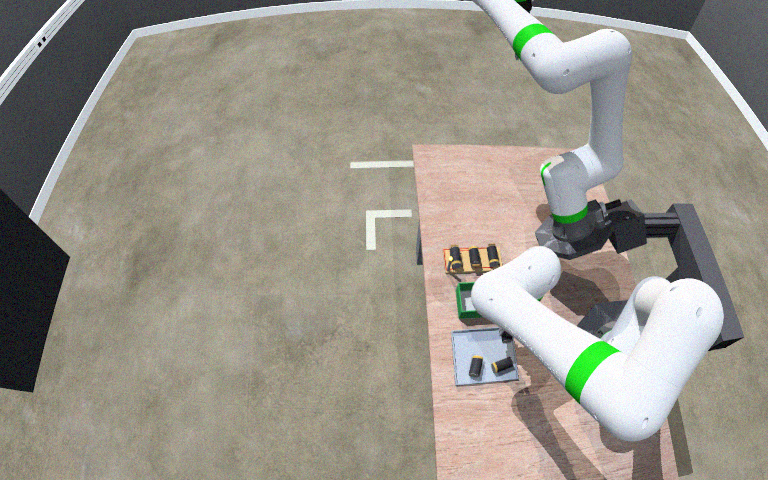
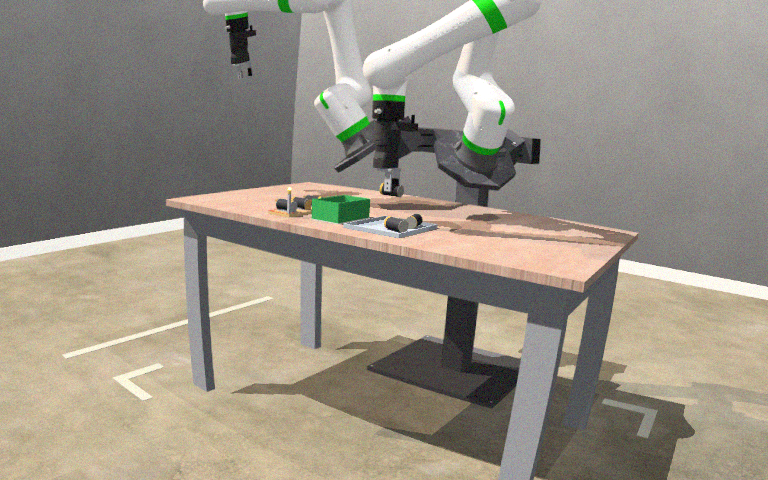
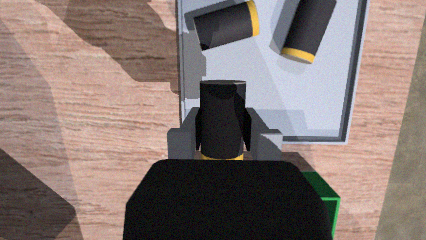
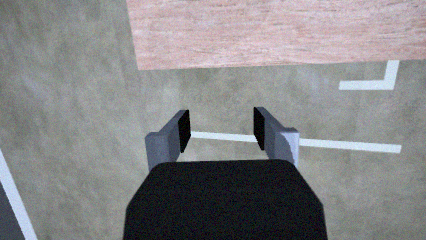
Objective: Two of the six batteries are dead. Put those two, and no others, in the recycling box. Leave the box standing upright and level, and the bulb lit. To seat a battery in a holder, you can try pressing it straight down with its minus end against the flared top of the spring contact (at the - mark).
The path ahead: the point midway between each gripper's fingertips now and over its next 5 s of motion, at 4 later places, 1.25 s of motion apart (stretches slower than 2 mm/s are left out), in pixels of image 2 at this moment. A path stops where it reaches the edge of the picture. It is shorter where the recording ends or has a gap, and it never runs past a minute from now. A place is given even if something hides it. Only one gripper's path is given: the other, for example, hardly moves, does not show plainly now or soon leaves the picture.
The left gripper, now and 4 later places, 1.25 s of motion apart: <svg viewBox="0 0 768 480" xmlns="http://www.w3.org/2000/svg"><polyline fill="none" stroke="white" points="391,190 388,215 390,177 323,166 314,196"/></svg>
